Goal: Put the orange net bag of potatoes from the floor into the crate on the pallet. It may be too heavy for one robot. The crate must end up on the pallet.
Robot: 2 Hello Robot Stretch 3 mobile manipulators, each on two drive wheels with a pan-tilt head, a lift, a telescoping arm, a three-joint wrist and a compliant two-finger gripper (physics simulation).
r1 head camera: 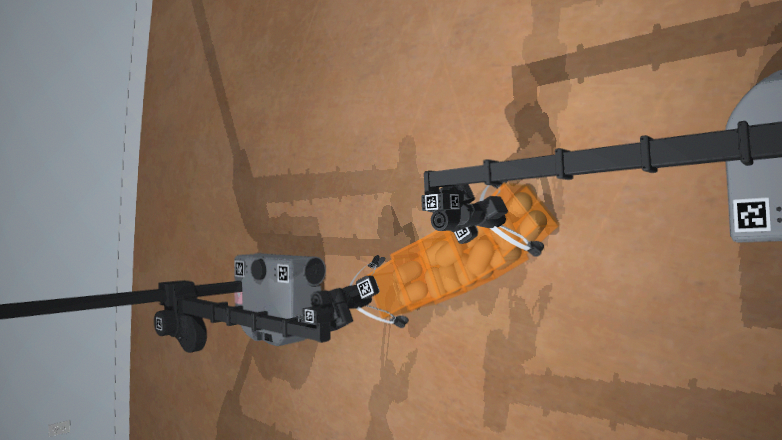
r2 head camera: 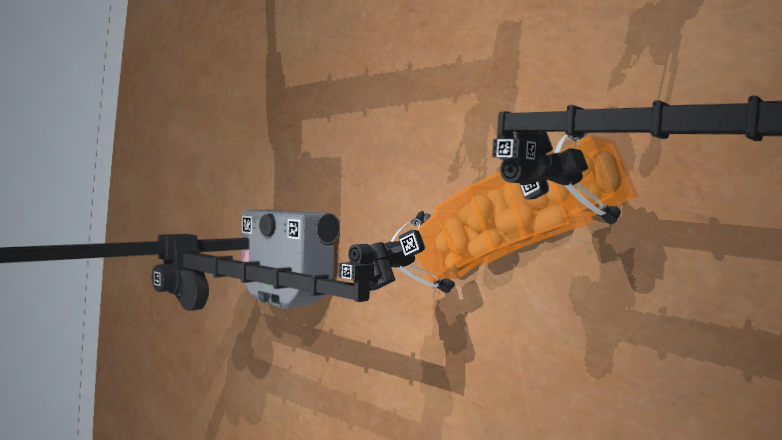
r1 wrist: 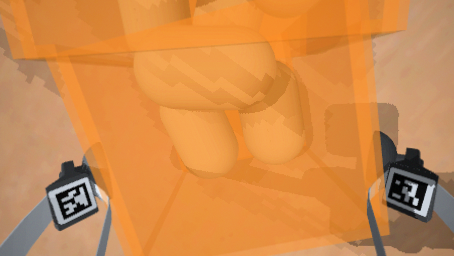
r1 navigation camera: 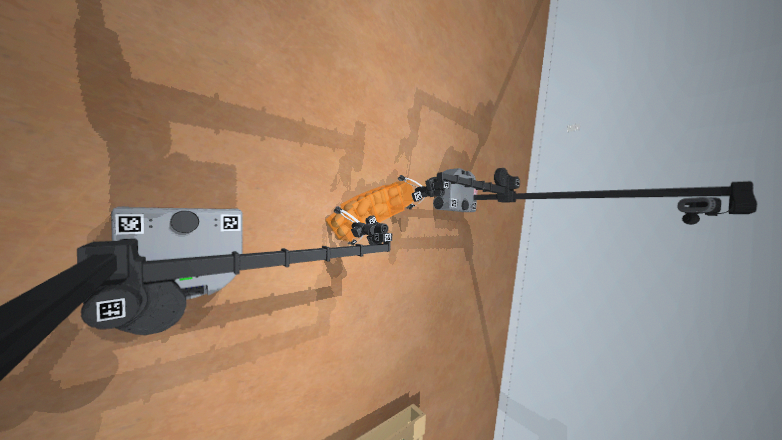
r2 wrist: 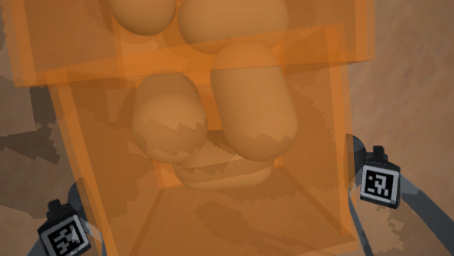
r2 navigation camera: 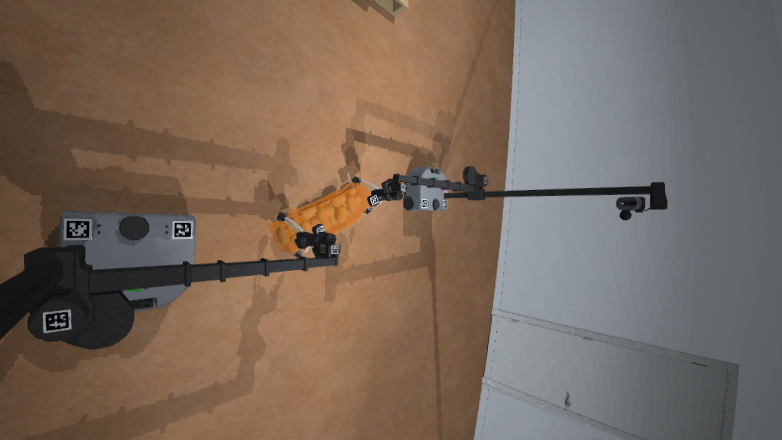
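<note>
The orange net bag of potatoes (r1 head camera: 445, 262) (r1 navigation camera: 371, 205) (r1 wrist: 205, 70) (r2 head camera: 492, 216) (r2 navigation camera: 330, 210) (r2 wrist: 255, 95) lies on the floor between the robots. My r1 gripper (r1 head camera: 511, 218) (r1 navigation camera: 345, 226) (r1 wrist: 240, 150) (r2 head camera: 433, 251) (r2 navigation camera: 362, 195) is at one end of the bag, fingers wide, one tip close against each side. My r2 gripper (r1 head camera: 388, 291) (r1 navigation camera: 406, 192) (r2 head camera: 593, 177) (r2 navigation camera: 289, 235) (r2 wrist: 216, 167) straddles the opposite end the same way. Both look open; how hard the fingertips press is hidden by the net. The crate cannot be made out.
A tan, box-like edge (r1 navigation camera: 415, 421) (r2 navigation camera: 399, 5), perhaps the pallet, is cut off by the frame in both navigation views. The r1 base (r1 navigation camera: 177, 232) and r2 base (r2 navigation camera: 128, 240) stand beyond the bag's two ends. A pale wall and a door (r2 navigation camera: 612, 377) stand behind r1.
</note>
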